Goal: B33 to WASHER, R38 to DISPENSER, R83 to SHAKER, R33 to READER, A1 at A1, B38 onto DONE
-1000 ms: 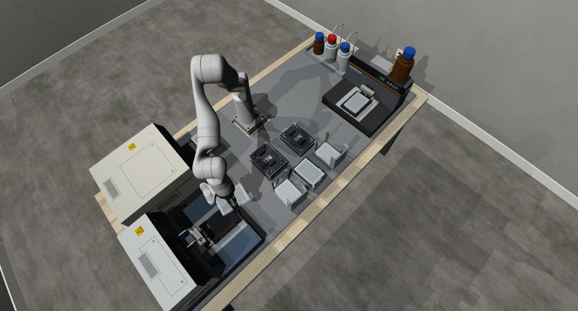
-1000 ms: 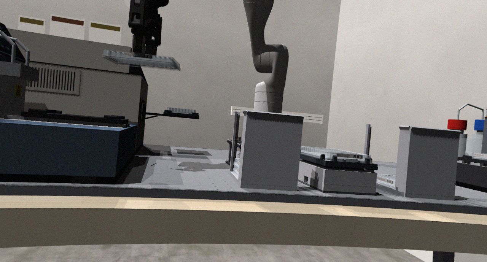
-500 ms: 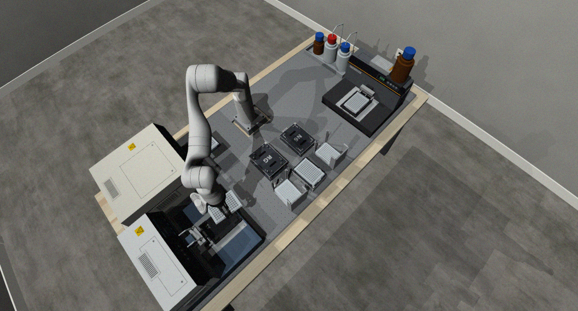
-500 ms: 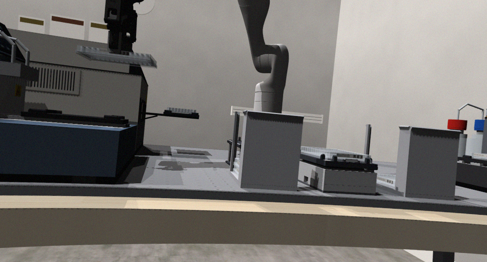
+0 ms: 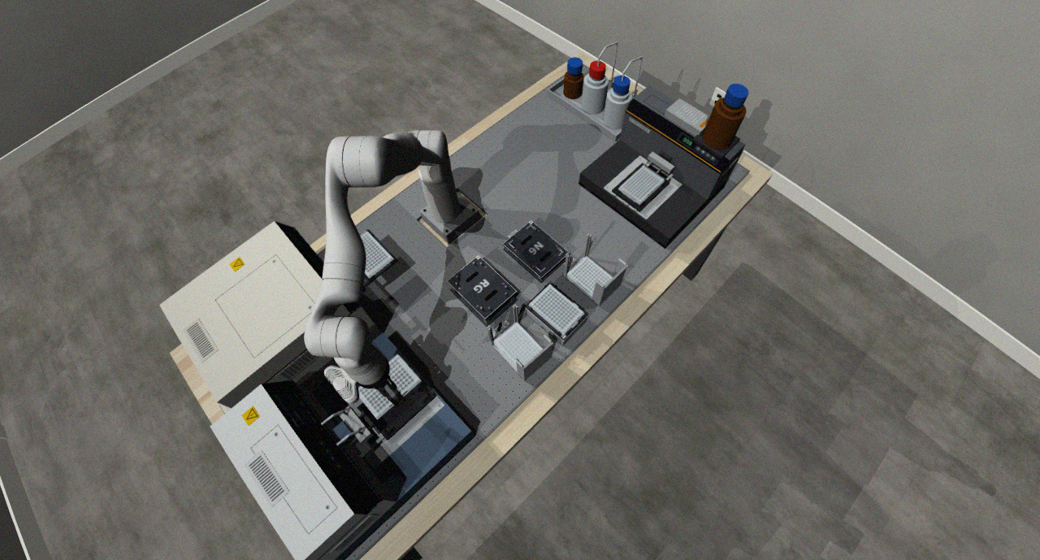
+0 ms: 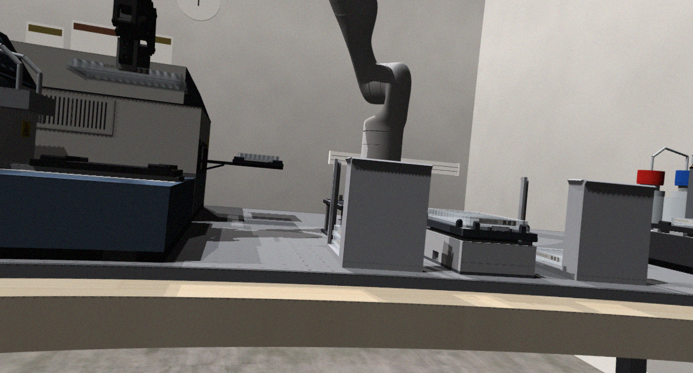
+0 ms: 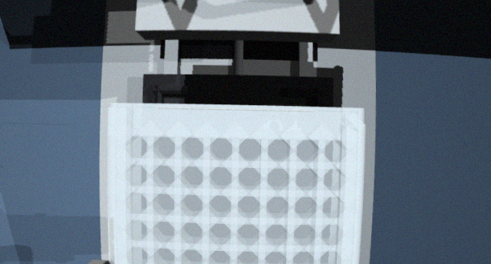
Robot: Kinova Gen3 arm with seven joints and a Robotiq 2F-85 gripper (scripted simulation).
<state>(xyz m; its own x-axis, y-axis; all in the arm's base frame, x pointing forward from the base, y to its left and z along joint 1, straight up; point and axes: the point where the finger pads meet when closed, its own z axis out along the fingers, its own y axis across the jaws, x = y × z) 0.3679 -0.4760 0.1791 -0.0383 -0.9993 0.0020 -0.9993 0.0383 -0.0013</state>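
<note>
My gripper is now 110 mm to the left of the washer manifold and 60 mm above it. The rest, counted from my hand: RG nest: 90 mm behind, 360 mm to the left, 160 mm below; plate B38: 110 mm ahead, 310 mm to the left, 190 mm below; plate B33: 10 mm below.
</note>
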